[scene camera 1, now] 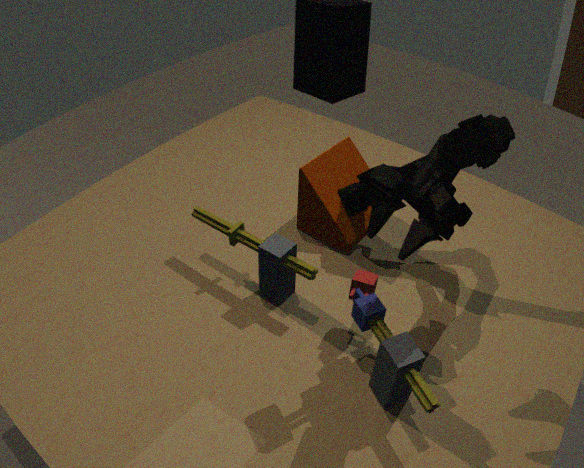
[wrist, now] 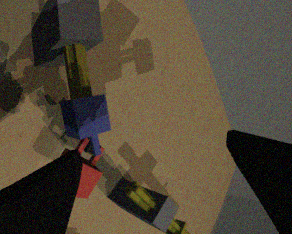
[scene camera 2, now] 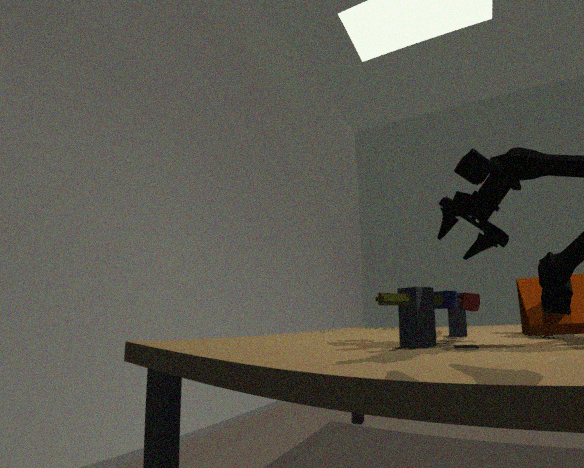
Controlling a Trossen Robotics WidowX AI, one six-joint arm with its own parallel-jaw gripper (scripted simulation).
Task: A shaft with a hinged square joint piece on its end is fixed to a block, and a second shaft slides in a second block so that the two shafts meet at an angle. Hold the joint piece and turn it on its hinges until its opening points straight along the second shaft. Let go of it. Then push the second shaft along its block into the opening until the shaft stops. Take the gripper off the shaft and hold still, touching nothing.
Path:
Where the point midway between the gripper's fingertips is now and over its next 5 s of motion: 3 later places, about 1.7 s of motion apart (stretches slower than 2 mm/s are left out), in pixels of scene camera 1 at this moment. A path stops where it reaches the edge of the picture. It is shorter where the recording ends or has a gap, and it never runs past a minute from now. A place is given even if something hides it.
My gripper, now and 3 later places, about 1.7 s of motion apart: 385, 248; 378, 236; 364, 285; 359, 298

